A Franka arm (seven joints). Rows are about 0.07 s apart.
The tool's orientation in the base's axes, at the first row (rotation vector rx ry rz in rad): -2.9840, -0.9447, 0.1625
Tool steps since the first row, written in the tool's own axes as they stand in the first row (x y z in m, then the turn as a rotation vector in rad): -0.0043, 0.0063, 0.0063, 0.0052, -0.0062, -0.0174; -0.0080, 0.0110, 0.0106, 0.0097, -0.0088, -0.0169; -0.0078, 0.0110, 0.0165, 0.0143, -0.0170, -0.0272; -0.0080, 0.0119, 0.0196, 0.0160, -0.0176, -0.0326
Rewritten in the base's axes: -0.0005, -0.0078, -0.0061, 0.0024, 0.0085, 0.0170; -0.0013, -0.0139, -0.0102, 0.0045, 0.0132, 0.0162; -0.0017, -0.0139, -0.0161, 0.0046, 0.0228, 0.0263; -0.0017, -0.0148, -0.0192, 0.0062, 0.0244, 0.0316
